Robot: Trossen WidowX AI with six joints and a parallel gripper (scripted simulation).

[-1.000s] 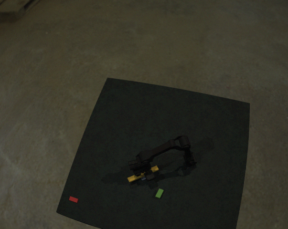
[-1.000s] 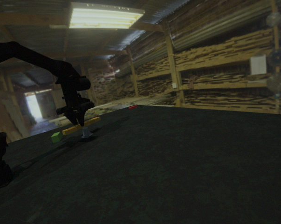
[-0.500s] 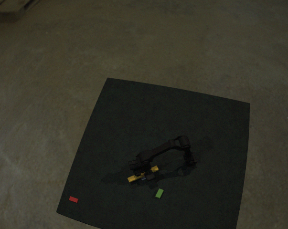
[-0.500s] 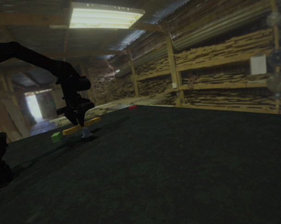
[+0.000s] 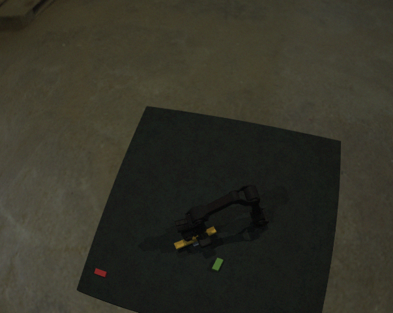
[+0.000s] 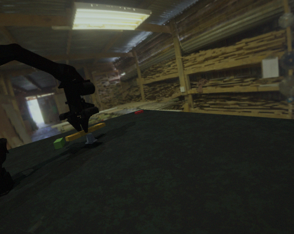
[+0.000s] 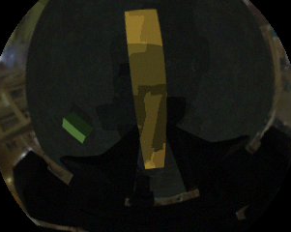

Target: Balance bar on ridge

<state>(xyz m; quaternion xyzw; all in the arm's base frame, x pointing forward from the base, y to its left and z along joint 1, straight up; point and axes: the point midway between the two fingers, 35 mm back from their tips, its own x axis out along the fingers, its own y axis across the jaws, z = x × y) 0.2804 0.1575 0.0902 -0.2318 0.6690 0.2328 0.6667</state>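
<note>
My gripper tip is now 2 cm short of the yellow bar and 2 cm to the right of it. From my gripper tip the other things lie so: red block 46 cm ahead, 34 cm to the left, 5 cm below; ridge 2 cm ahead, 2 cm to the left, 1 cm below; green block 12 cm behind, 13 cm to the left, 4 cm below.
</note>
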